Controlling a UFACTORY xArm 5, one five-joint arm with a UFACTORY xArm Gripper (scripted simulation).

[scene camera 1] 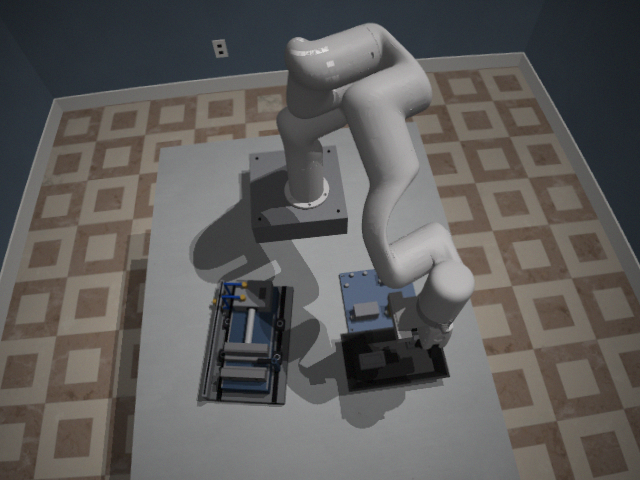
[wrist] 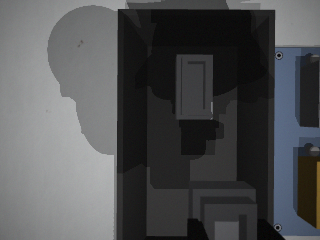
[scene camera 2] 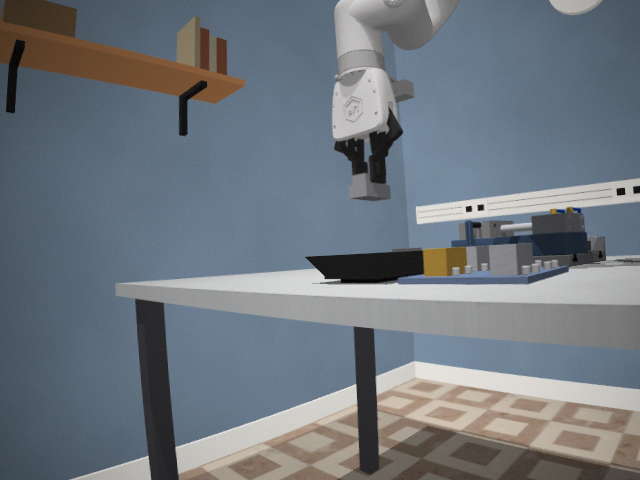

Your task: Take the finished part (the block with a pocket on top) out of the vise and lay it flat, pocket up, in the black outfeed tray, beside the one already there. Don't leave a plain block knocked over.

Labels:
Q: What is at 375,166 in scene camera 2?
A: The gripper.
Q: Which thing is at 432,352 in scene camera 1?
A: The gripper.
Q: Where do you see a yellow block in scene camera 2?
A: At 437,262

